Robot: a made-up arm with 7 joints. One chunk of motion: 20 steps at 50 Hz.
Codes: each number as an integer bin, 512 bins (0 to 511) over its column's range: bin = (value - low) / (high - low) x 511, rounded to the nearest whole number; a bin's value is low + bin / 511 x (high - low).
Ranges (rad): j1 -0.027..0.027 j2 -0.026..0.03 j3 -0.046..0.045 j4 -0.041..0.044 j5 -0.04..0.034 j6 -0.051..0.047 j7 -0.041..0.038
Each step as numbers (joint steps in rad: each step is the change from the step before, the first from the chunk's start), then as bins.
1 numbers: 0.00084 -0.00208 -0.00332 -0.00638 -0.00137 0.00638 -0.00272
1 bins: 263 218 240 208 267 299 248
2 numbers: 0.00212 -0.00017 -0.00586 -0.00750 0.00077 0.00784 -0.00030
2 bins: 276 236 225 201 282 307 263
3 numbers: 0.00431 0.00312 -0.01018 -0.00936 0.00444 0.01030 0.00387
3 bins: 296 266 201 190 307 320 290
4 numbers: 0.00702 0.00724 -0.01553 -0.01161 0.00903 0.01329 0.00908
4 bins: 322 303 171 177 339 335 324
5 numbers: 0.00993 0.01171 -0.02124 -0.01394 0.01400 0.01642 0.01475
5 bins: 349 344 139 163 373 352 361
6 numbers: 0.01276 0.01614 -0.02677 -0.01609 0.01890 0.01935 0.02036
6 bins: 376 385 108 150 407 367 397
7 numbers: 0.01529 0.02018 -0.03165 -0.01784 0.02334 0.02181 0.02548
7 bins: 400 421 81 139 437 380 430
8 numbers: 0.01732 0.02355 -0.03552 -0.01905 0.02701 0.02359 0.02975
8 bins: 419 452 59 132 463 389 458
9 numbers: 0.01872 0.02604 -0.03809 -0.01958 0.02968 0.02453 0.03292
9 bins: 433 475 44 129 481 394 478
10 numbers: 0.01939 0.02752 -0.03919 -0.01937 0.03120 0.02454 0.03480
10 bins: 439 488 38 130 492 394 490
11 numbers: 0.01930 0.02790 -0.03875 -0.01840 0.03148 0.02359 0.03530
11 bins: 438 492 41 136 494 389 494
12 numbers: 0.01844 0.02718 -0.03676 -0.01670 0.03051 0.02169 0.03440
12 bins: 430 485 52 146 487 379 488
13 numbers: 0.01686 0.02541 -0.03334 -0.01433 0.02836 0.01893 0.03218
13 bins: 415 469 71 160 472 365 473
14 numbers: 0.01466 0.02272 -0.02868 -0.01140 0.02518 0.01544 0.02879
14 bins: 394 445 97 178 450 346 451
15 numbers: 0.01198 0.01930 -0.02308 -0.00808 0.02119 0.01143 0.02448
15 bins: 369 413 129 198 423 326 424
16 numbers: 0.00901 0.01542 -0.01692 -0.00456 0.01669 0.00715 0.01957
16 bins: 341 378 163 219 391 303 392
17 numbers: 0.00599 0.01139 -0.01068 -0.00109 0.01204 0.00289 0.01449
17 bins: 312 341 198 240 359 281 359
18 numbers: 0.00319 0.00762 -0.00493 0.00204 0.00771 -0.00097 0.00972
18 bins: 286 307 231 259 329 261 328
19 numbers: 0.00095 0.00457 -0.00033 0.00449 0.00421 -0.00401 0.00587
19 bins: 264 279 256 273 305 245 303
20 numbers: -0.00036 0.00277 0.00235 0.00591 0.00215 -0.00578 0.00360
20 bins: 252 263 272 282 291 236 288
